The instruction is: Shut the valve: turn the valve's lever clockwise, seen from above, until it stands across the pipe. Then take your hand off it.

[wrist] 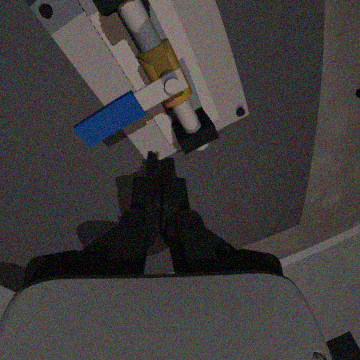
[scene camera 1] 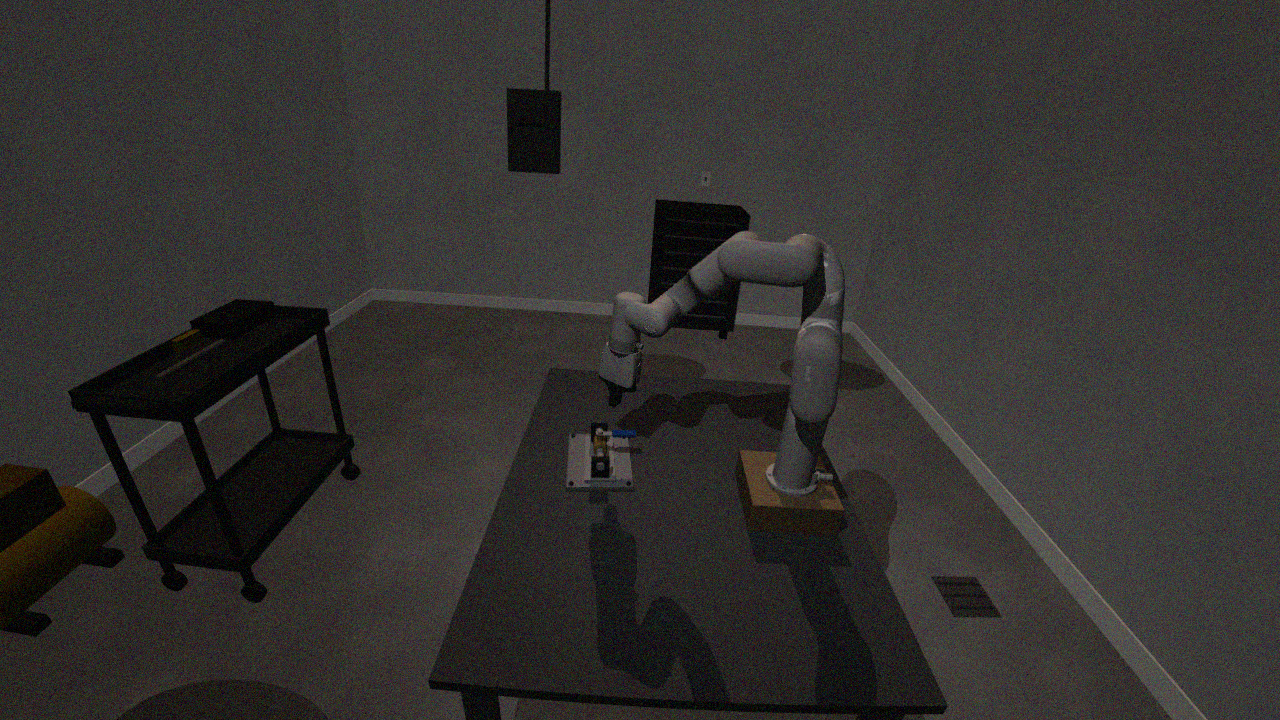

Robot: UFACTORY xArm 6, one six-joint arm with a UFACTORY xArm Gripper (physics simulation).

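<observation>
The valve's lever, with a blue grip [scene camera 1: 623, 433] [wrist: 110, 119], stands across the pipe [wrist: 187, 116], about square to it. The lever's grey arm joins the brass valve body [wrist: 162, 62] at a round pivot. The pipe sits in black supports on a pale base plate [scene camera 1: 577, 461] [wrist: 227, 92]. My gripper [scene camera 1: 614, 401] [wrist: 157, 174] is shut with nothing between its fingers. It hangs above the table, higher than the lever and apart from it, off the base plate's far end in the scene view.
The dark table [scene camera 1: 537, 608] carries the plate and the arm's wooden base block [scene camera 1: 792, 517]. A black cart [scene camera 1: 201, 416] stands on the floor at the left, beside a yellow tank [scene camera 1: 53, 546]. A dark cabinet [scene camera 1: 684, 241] stands behind the table. A dark box [scene camera 1: 534, 131] hangs overhead.
</observation>
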